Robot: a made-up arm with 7 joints. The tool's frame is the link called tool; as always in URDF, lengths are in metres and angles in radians. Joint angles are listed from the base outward.
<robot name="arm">
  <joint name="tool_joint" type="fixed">
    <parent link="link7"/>
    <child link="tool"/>
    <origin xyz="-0.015 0.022 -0.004" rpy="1.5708 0 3.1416"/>
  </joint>
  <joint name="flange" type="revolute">
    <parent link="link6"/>
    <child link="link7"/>
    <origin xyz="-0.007 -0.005 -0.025"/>
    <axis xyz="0 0 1"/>
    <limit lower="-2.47" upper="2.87"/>
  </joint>
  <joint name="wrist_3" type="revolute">
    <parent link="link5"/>
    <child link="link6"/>
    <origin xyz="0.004 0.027 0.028"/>
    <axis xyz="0 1 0"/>
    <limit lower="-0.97" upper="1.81"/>
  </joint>
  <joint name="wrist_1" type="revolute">
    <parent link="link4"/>
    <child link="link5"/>
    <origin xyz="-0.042 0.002 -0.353"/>
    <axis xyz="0 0 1"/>
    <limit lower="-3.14" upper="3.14"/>
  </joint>
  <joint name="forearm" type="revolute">
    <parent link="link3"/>
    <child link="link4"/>
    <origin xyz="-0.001 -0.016 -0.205"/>
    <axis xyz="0 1 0"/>
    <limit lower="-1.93" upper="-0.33"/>
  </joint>
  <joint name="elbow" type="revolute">
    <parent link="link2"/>
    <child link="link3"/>
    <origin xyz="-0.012 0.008 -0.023"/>
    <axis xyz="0 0 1"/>
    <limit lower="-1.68" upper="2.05"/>
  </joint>
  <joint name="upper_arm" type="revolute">
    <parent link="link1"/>
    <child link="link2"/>
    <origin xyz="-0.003 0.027 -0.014"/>
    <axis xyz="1 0 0"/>
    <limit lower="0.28" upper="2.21"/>
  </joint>
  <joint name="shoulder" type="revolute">
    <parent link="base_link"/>
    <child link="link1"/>
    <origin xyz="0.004 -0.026 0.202"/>
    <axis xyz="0 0.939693 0.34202"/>
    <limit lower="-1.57" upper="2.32"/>
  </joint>
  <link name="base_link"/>
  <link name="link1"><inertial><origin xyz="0.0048 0.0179 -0.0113"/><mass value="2.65"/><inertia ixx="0.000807" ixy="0" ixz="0" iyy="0.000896" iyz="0.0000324" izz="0.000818"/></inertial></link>
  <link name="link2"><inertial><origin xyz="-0.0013 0.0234 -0.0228"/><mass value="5.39"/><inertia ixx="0.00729" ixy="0" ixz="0" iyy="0.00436" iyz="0" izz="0.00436"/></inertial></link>
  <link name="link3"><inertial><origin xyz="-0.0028 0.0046 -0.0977"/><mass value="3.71"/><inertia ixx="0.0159" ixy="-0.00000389" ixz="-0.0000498" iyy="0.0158" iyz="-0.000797" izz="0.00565"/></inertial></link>
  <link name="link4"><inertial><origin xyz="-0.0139 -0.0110 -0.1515"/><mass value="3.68"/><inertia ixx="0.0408" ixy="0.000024" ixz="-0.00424" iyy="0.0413" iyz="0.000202" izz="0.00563"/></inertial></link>
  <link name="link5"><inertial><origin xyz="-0.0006 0.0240 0.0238"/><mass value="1.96"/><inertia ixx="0.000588" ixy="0" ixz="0" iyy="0.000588" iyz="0" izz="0.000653"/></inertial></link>
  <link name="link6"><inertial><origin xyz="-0.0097 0.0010 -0.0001"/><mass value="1.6"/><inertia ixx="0.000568" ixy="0" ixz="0" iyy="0.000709" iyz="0" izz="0.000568"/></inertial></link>
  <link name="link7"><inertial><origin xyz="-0.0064 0.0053 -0.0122"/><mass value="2"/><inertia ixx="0.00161" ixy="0" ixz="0" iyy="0.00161" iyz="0" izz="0.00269"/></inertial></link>
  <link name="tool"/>
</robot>
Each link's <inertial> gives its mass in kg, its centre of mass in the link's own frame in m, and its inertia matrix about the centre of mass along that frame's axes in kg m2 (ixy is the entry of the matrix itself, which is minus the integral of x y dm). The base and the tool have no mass. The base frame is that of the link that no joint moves.
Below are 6 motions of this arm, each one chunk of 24 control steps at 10 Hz.
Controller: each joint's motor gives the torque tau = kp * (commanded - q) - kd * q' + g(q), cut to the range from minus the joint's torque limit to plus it. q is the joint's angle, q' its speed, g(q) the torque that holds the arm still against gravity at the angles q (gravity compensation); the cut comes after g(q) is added. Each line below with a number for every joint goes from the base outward.
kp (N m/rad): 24 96 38 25 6.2 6.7 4.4
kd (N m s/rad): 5 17 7.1 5.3 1.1 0.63 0.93
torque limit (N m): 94 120 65 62 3.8 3.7 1.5
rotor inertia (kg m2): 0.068 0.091 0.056 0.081 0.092 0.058 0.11
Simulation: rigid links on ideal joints. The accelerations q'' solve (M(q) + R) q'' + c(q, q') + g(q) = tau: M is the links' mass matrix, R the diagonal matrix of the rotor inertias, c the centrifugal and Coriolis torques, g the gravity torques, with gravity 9.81 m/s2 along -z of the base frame. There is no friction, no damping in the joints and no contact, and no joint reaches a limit. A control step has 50 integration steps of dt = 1/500 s. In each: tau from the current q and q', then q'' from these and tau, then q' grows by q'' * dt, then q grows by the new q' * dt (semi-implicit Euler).
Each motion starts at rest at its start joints. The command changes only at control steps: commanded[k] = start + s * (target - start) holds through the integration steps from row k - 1 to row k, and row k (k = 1, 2, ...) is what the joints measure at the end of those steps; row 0 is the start. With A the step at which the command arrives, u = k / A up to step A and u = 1 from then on. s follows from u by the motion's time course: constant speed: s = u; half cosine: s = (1 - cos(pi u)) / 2; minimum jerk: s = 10 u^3 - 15 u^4 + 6 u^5; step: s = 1 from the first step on.
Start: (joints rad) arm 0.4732 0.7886 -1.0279 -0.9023 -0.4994 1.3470 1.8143
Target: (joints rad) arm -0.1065 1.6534 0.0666 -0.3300 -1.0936 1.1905 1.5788
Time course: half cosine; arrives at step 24
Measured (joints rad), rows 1 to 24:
1: 0.4735 0.7892 -1.0268 -0.9027 -0.5002 1.3467 1.8142
2: 0.4742 0.7921 -1.0222 -0.9033 -0.5035 1.3453 1.8135
3: 0.4745 0.7991 -1.0124 -0.9027 -0.5111 1.3426 1.8118
4: 0.4731 0.8117 -0.9957 -0.8990 -0.5236 1.3384 1.8086
5: 0.4684 0.8311 -0.9711 -0.8901 -0.5408 1.3329 1.8037
6: 0.4590 0.8575 -0.9382 -0.8748 -0.5621 1.3262 1.7968
7: 0.4438 0.8910 -0.8967 -0.8527 -0.5869 1.3183 1.7881
8: 0.4218 0.9312 -0.8471 -0.8242 -0.6146 1.3092 1.7777
9: 0.3927 0.9772 -0.7901 -0.7903 -0.6447 1.2993 1.7659
10: 0.3564 1.0281 -0.7265 -0.7529 -0.6771 1.2886 1.7527
11: 0.3134 1.0829 -0.6579 -0.7137 -0.7115 1.2775 1.7386
12: 0.2645 1.1405 -0.5855 -0.6748 -0.7477 1.2664 1.7237
13: 0.2115 1.1995 -0.5113 -0.6377 -0.7852 1.2554 1.7083
14: 0.1567 1.2590 -0.4367 -0.6037 -0.8236 1.2450 1.6927
15: 0.1028 1.3177 -0.3635 -0.5728 -0.8622 1.2351 1.6771
16: 0.0530 1.3746 -0.2931 -0.5445 -0.9002 1.2261 1.6619
17: 0.0096 1.4288 -0.2267 -0.5174 -0.9364 1.2180 1.6473
18: -0.0257 1.4794 -0.1654 -0.4902 -0.9698 1.2109 1.6335
19: -0.0527 1.5253 -0.1101 -0.4622 -0.9995 1.2048 1.6208
20: -0.0723 1.5657 -0.0616 -0.4334 -1.0250 1.1998 1.6093
21: -0.0860 1.5997 -0.0206 -0.4053 -1.0457 1.1957 1.5994
22: -0.0953 1.6267 0.0124 -0.3796 -1.0619 1.1927 1.5912
23: -0.1014 1.6464 0.0370 -0.3583 -1.0736 1.1908 1.5848
24: -0.1048 1.6586 0.0529 -0.3428 -1.0809 1.1900 1.5804

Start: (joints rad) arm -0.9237 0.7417 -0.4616 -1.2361 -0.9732 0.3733 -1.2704
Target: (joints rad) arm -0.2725 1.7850 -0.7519 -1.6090 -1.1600 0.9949 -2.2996
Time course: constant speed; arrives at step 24
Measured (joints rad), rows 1 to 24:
1: -0.9208 0.7559 -0.4706 -1.2455 -0.9754 0.3815 -1.2767
2: -0.9119 0.7828 -0.4809 -1.2623 -0.9819 0.4025 -1.2955
3: -0.8978 0.8182 -0.4900 -1.2801 -0.9905 0.4312 -1.3259
4: -0.8791 0.8587 -0.4980 -1.2960 -0.9990 0.4617 -1.3645
5: -0.8563 0.9019 -0.5059 -1.3093 -1.0063 0.4907 -1.4077
6: -0.8297 0.9462 -0.5147 -1.3206 -1.0127 0.5179 -1.4528
7: -0.8000 0.9907 -0.5247 -1.3308 -1.0187 0.5440 -1.4981
8: -0.7680 1.0349 -0.5363 -1.3410 -1.0249 0.5698 -1.5429
9: -0.7345 1.0787 -0.5492 -1.3517 -1.0317 0.5956 -1.5870
10: -0.7006 1.1221 -0.5629 -1.3634 -1.0390 0.6214 -1.6306
11: -0.6669 1.1653 -0.5770 -1.3761 -1.0469 0.6472 -1.6738
12: -0.6342 1.2084 -0.5912 -1.3899 -1.0551 0.6729 -1.7168
13: -0.6029 1.2515 -0.6050 -1.4045 -1.0635 0.6986 -1.7597
14: -0.5731 1.2947 -0.6183 -1.4199 -1.0718 0.7244 -1.8026
15: -0.5449 1.3380 -0.6311 -1.4358 -1.0800 0.7502 -1.8455
16: -0.5180 1.3814 -0.6433 -1.4520 -1.0881 0.7761 -1.8883
17: -0.4922 1.4249 -0.6550 -1.4685 -1.0960 0.8021 -1.9311
18: -0.4671 1.4684 -0.6664 -1.4849 -1.1037 0.8281 -1.9739
19: -0.4422 1.5120 -0.6776 -1.5013 -1.1114 0.8540 -2.0167
20: -0.4173 1.5556 -0.6888 -1.5176 -1.1190 0.8800 -2.0595
21: -0.3921 1.5992 -0.7002 -1.5337 -1.1267 0.9060 -2.1024
22: -0.3663 1.6428 -0.7118 -1.5496 -1.1343 0.9319 -2.1452
23: -0.3401 1.6863 -0.7236 -1.5654 -1.1420 0.9578 -2.1880
24: -0.3133 1.7297 -0.7357 -1.5811 -1.1498 0.9836 -2.2309

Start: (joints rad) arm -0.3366 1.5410 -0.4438 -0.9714 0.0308 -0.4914 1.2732
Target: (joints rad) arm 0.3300 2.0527 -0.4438 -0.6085 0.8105 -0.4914 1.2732
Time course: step
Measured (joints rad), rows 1 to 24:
1: -0.1827 1.6874 -0.4658 -1.0365 0.1739 -0.5200 1.2745
2: 0.0206 1.8298 -0.4691 -0.9607 0.4241 -0.5468 1.2765
3: 0.1881 1.9131 -0.4867 -0.8005 0.6448 -0.5210 1.2779
4: 0.2944 1.9601 -0.5010 -0.6470 0.7932 -0.4695 1.2769
5: 0.3332 1.9974 -0.4954 -0.5448 0.8669 -0.4373 1.2736
6: 0.3319 2.0340 -0.4766 -0.4993 0.8827 -0.4419 1.2701
7: 0.3210 2.0631 -0.4579 -0.4927 0.8667 -0.4676 1.2678
8: 0.3133 2.0788 -0.4449 -0.5066 0.8422 -0.4909 1.2671
9: 0.3113 2.0820 -0.4383 -0.5295 0.8223 -0.5009 1.2675
10: 0.3138 2.0768 -0.4367 -0.5547 0.8107 -0.5003 1.2687
11: 0.3190 2.0680 -0.4381 -0.5781 0.8059 -0.4961 1.2703
12: 0.3248 2.0590 -0.4409 -0.5973 0.8051 -0.4928 1.2718
13: 0.3299 2.0519 -0.4437 -0.6112 0.8061 -0.4916 1.2731
14: 0.3333 2.0475 -0.4456 -0.6197 0.8073 -0.4916 1.2740
15: 0.3350 2.0457 -0.4466 -0.6233 0.8084 -0.4919 1.2745
16: 0.3352 2.0459 -0.4466 -0.6232 0.8092 -0.4920 1.2746
17: 0.3343 2.0474 -0.4461 -0.6207 0.8096 -0.4919 1.2744
18: 0.3330 2.0493 -0.4453 -0.6170 0.8100 -0.4916 1.2741
19: 0.3316 2.0512 -0.4445 -0.6132 0.8103 -0.4914 1.2737
20: 0.3304 2.0526 -0.4438 -0.6100 0.8105 -0.4913 1.2734
21: 0.3295 2.0536 -0.4434 -0.6076 0.8106 -0.4913 1.2731
22: 0.3291 2.0541 -0.4432 -0.6062 0.8107 -0.4912 1.2730
23: 0.3290 2.0541 -0.4432 -0.6057 0.8108 -0.4912 1.2729
24: 0.3291 2.0539 -0.4433 -0.6059 0.8108 -0.4913 1.2729

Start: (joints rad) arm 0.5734 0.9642 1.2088 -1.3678 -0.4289 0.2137 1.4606
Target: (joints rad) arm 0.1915 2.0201 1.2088 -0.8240 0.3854 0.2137 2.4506
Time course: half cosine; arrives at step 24
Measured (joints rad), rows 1 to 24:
1: 0.5732 0.9656 1.2085 -1.3664 -0.4281 0.2139 1.4612
2: 0.5723 0.9710 1.2077 -1.3614 -0.4243 0.2144 1.4643
3: 0.5695 0.9826 1.2066 -1.3518 -0.4154 0.2153 1.4721
4: 0.5644 1.0015 1.2056 -1.3378 -0.4000 0.2162 1.4864
5: 0.5563 1.0283 1.2047 -1.3198 -0.3779 0.2170 1.5084
6: 0.5451 1.0629 1.2040 -1.2987 -0.3494 0.2174 1.5383
7: 0.5308 1.1052 1.2034 -1.2749 -0.3152 0.2175 1.5758
8: 0.5134 1.1543 1.2029 -1.2491 -0.2761 0.2173 1.6204
9: 0.4934 1.2095 1.2023 -1.2215 -0.2327 0.2168 1.6710
10: 0.4714 1.2698 1.2018 -1.1926 -0.1859 0.2163 1.7267
11: 0.4478 1.3340 1.2014 -1.1626 -0.1365 0.2156 1.7864
12: 0.4234 1.4012 1.2013 -1.1319 -0.0851 0.2150 1.8491
13: 0.3985 1.4699 1.2016 -1.1009 -0.0328 0.2144 1.9135
14: 0.3736 1.5391 1.2022 -1.0699 0.0198 0.2138 1.9787
15: 0.3491 1.6076 1.2032 -1.0394 0.0715 0.2132 2.0434
16: 0.3251 1.6741 1.2045 -1.0100 0.1217 0.2126 2.1066
17: 0.3020 1.7375 1.2060 -0.9821 0.1693 0.2121 2.1672
18: 0.2801 1.7968 1.2076 -0.9561 0.2136 0.2115 2.2243
19: 0.2597 1.8508 1.2092 -0.9325 0.2539 0.2110 2.2768
20: 0.2411 1.8988 1.2109 -0.9117 0.2893 0.2105 2.3238
21: 0.2246 1.9398 1.2125 -0.8940 0.3195 0.2100 2.3645
22: 0.2105 1.9732 1.2140 -0.8797 0.3438 0.2096 2.3983
23: 0.1992 1.9983 1.2153 -0.8690 0.3619 0.2093 2.4245
24: 0.1909 2.0146 1.2165 -0.8619 0.3734 0.2090 2.4426

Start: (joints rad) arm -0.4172 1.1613 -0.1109 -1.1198 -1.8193 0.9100 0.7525
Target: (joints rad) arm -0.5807 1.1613 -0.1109 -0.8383 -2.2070 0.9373 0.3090
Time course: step
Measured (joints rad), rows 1 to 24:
1: -0.4655 1.1537 -0.1229 -1.0517 -1.9087 0.9256 0.6920
2: -0.5168 1.1520 -0.1232 -0.9697 -2.0495 0.9372 0.5673
3: -0.5482 1.1570 -0.1165 -0.9126 -2.1522 0.9387 0.4457
4: -0.5653 1.1627 -0.1098 -0.8764 -2.2038 0.9367 0.3570
5: -0.5736 1.1663 -0.1057 -0.8549 -2.2197 0.9353 0.3057
6: -0.5770 1.1675 -0.1044 -0.8431 -2.2187 0.9356 0.2841
7: -0.5780 1.1669 -0.1050 -0.8374 -2.2130 0.9365 0.2813
8: -0.5779 1.1654 -0.1066 -0.8353 -2.2085 0.9372 0.2873
9: -0.5775 1.1637 -0.1084 -0.8350 -2.2064 0.9375 0.2956
10: -0.5773 1.1622 -0.1100 -0.8356 -2.2062 0.9374 0.3027
11: -0.5773 1.1612 -0.1111 -0.8363 -2.2067 0.9373 0.3074
12: -0.5776 1.1607 -0.1117 -0.8370 -2.2073 0.9372 0.3098
13: -0.5781 1.1605 -0.1118 -0.8375 -2.2077 0.9372 0.3107
14: -0.5788 1.1606 -0.1117 -0.8379 -2.2077 0.9373 0.3106
15: -0.5795 1.1608 -0.1115 -0.8381 -2.2075 0.9373 0.3101
16: -0.5802 1.1611 -0.1112 -0.8383 -2.2073 0.9373 0.3096
17: -0.5808 1.1613 -0.1109 -0.8385 -2.2071 0.9373 0.3093
18: -0.5812 1.1614 -0.1108 -0.8386 -2.2069 0.9373 0.3090
19: -0.5815 1.1615 -0.1107 -0.8387 -2.2068 0.9373 0.3089
20: -0.5817 1.1615 -0.1106 -0.8388 -2.2068 0.9373 0.3089
21: -0.5817 1.1614 -0.1107 -0.8388 -2.2068 0.9373 0.3089
22: -0.5816 1.1614 -0.1107 -0.8388 -2.2068 0.9373 0.3089
23: -0.5814 1.1614 -0.1108 -0.8387 -2.2069 0.9373 0.3090
24: -0.5812 1.1613 -0.1108 -0.8386 -2.2069 0.9373 0.3090

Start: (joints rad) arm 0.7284 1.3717 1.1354 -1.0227 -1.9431 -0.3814 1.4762
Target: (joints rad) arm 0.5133 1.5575 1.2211 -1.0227 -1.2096 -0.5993 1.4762
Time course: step
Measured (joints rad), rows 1 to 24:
1: 0.6840 1.4139 1.1331 -0.9745 -1.8214 -0.4720 1.4750
2: 0.6279 1.4614 1.1568 -0.9532 -1.5747 -0.5952 1.4752
3: 0.5819 1.5025 1.1852 -0.9671 -1.3652 -0.6434 1.4774
4: 0.5465 1.5356 1.2082 -0.9980 -1.2402 -0.6308 1.4791
5: 0.5216 1.5593 1.2240 -1.0306 -1.1868 -0.6041 1.4792
6: 0.5062 1.5736 1.2331 -1.0559 -1.1759 -0.5898 1.4780
7: 0.4987 1.5799 1.2363 -1.0702 -1.1831 -0.5898 1.4763
8: 0.4971 1.5802 1.2353 -1.0736 -1.1940 -0.5954 1.4749
9: 0.4992 1.5766 1.2319 -1.0683 -1.2027 -0.6000 1.4741
10: 0.5032 1.5711 1.2278 -1.0577 -1.2080 -0.6016 1.4740
11: 0.5075 1.5652 1.2241 -1.0449 -1.2105 -0.6011 1.4745
12: 0.5112 1.5599 1.2214 -1.0326 -1.2113 -0.6001 1.4752
13: 0.5140 1.5559 1.2198 -1.0226 -1.2112 -0.5993 1.4759
14: 0.5158 1.5534 1.2191 -1.0158 -1.2108 -0.5990 1.4765
15: 0.5166 1.5524 1.2189 -1.0122 -1.2103 -0.5989 1.4768
16: 0.5166 1.5525 1.2191 -1.0114 -1.2100 -0.5990 1.4769
17: 0.5161 1.5533 1.2196 -1.0126 -1.2097 -0.5991 1.4769
18: 0.5154 1.5546 1.2201 -1.0151 -1.2096 -0.5992 1.4768
19: 0.5146 1.5559 1.2206 -1.0179 -1.2095 -0.5992 1.4766
20: 0.5138 1.5570 1.2210 -1.0207 -1.2095 -0.5993 1.4764
21: 0.5132 1.5579 1.2213 -1.0228 -1.2095 -0.5993 1.4762
22: 0.5128 1.5584 1.2214 -1.0243 -1.2095 -0.5994 1.4761
23: 0.5126 1.5586 1.2215 -1.0251 -1.2095 -0.5994 1.4760
24: 0.5126 1.5586 1.2215 -1.0252 -1.2096 -0.5994 1.4760

